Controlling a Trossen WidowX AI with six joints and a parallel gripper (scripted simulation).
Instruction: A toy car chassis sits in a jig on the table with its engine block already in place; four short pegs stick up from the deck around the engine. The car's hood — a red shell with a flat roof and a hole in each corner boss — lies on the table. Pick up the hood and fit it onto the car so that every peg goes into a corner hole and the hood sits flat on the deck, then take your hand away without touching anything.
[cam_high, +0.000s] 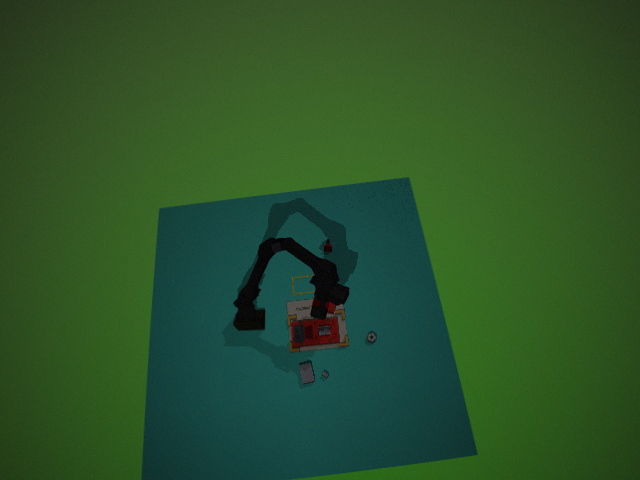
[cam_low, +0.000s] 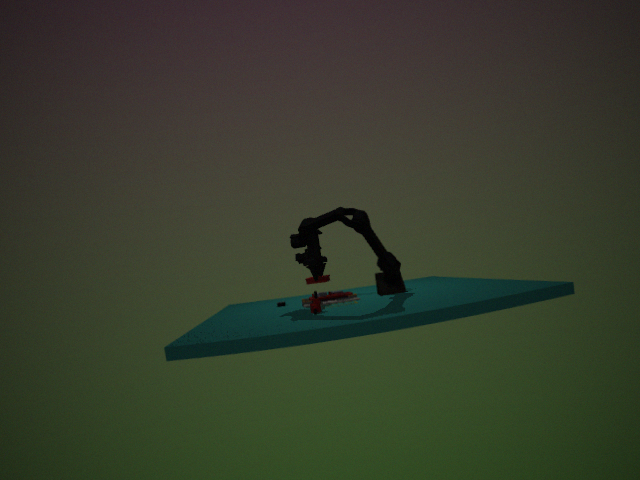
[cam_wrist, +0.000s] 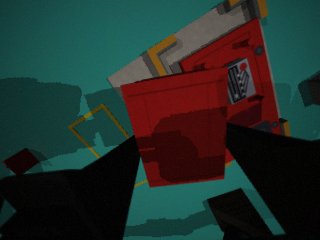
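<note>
The grey engine block lies 1 cm behind my gripper tip, 9 cm to the right of it and 8 cm below it. The rest, counted from my gripper tip: grey jig (3 cm behind, 6 cm to the right, 10 cm below); red hood (1 cm above).
</note>
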